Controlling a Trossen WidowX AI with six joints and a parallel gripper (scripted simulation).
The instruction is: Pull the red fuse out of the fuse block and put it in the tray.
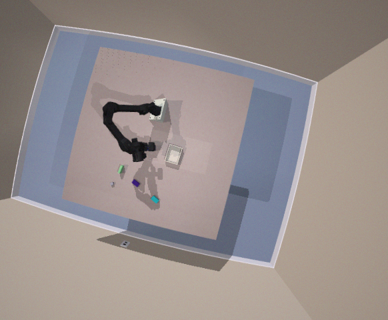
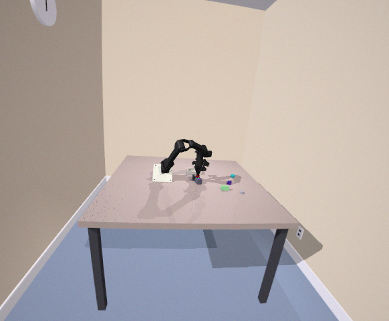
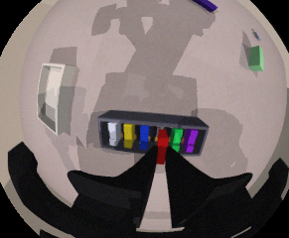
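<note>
Now: gripper tip 2 cm short of the tray, 22 cm to the right of it and 6 cm above it. From my gripper tip the other things lie so: red fuse: 1 cm below.
</note>
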